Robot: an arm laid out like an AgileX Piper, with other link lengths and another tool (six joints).
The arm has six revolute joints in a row. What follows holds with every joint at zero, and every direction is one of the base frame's.
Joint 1 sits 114.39 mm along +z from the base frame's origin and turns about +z.
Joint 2 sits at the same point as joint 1 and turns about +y.
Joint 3 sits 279.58 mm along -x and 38.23 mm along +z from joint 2 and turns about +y.
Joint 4 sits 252.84 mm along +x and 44.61 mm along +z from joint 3 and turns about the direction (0.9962, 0, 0.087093).
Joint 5 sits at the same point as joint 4 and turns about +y.
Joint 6 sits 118.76 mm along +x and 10.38 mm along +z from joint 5 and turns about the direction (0.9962, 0, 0.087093).
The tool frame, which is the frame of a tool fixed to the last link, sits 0.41 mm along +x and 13 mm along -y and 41.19 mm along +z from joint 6; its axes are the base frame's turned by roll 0.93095, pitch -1.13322 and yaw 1.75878 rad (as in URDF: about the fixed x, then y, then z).
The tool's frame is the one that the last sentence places.
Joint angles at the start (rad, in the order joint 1, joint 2, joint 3, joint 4, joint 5, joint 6):
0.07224 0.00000 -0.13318 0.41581 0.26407 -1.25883
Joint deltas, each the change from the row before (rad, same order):
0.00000 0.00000 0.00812 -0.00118 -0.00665 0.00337
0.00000 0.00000 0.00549 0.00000 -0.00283 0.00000
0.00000 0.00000 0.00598 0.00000 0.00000 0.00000
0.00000 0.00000 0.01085 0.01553 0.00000 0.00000
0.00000 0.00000 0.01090 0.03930 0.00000 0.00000
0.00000 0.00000 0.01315 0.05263 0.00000 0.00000
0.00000 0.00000 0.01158 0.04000 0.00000 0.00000
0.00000 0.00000 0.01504 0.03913 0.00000 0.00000
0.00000 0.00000 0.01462 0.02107 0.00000 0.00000
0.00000 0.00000 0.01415 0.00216 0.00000 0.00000
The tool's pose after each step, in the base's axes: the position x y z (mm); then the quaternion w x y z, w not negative. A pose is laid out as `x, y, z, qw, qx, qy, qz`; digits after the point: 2 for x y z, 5 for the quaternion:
84.10, 41.03, 262.25, 0.47279, 0.44324, 0.33704, 0.68294
84.66, 40.93, 260.56, 0.47267, 0.44443, 0.33747, 0.68204
85.30, 40.97, 258.37, 0.47176, 0.44636, 0.33903, 0.68063
86.33, 40.92, 254.90, 0.46548, 0.45328, 0.33759, 0.68110
87.20, 40.63, 252.21, 0.45207, 0.46541, 0.32948, 0.68591
88.22, 40.14, 249.10, 0.43421, 0.48100, 0.31786, 0.69214
89.14, 39.71, 246.13, 0.42035, 0.49324, 0.30912, 0.69604
90.36, 39.27, 241.81, 0.40627, 0.50632, 0.30114, 0.69850
91.56, 39.05, 237.03, 0.39784, 0.51550, 0.29818, 0.69791
92.71, 39.10, 231.80, 0.39532, 0.52065, 0.30068, 0.69443

